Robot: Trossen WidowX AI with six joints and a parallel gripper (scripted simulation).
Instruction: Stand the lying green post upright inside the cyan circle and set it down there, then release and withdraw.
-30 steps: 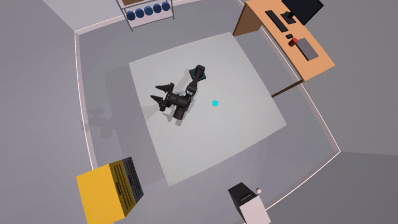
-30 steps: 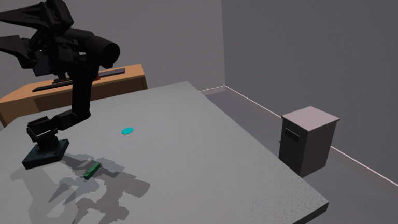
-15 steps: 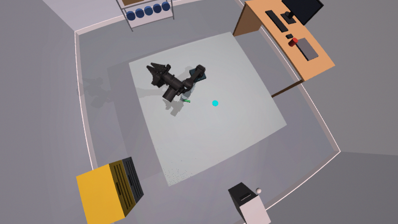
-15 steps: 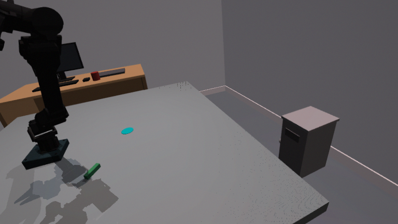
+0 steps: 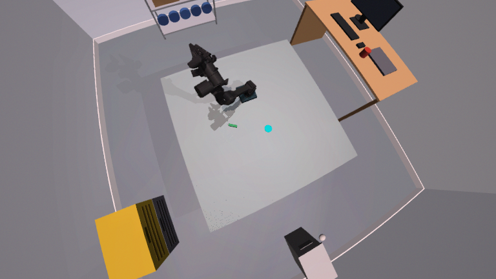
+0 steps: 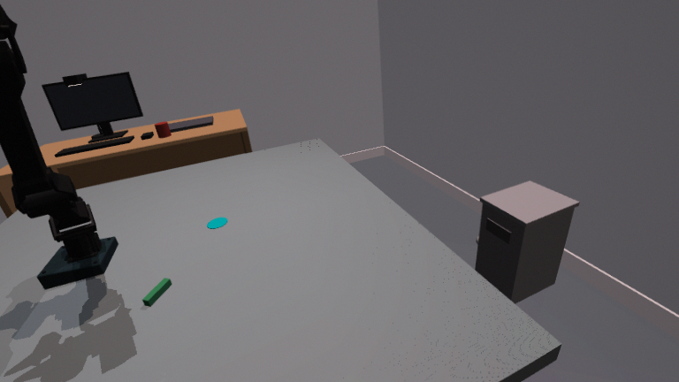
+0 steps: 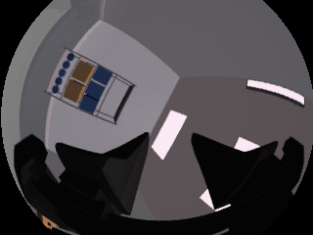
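My gripper tip is 230 mm short of the green post, 50 mm to the right of it and 640 mm above it. Also, from my gripper tip: cyan circle: 390 mm ahead, 290 mm to the left, 650 mm below.
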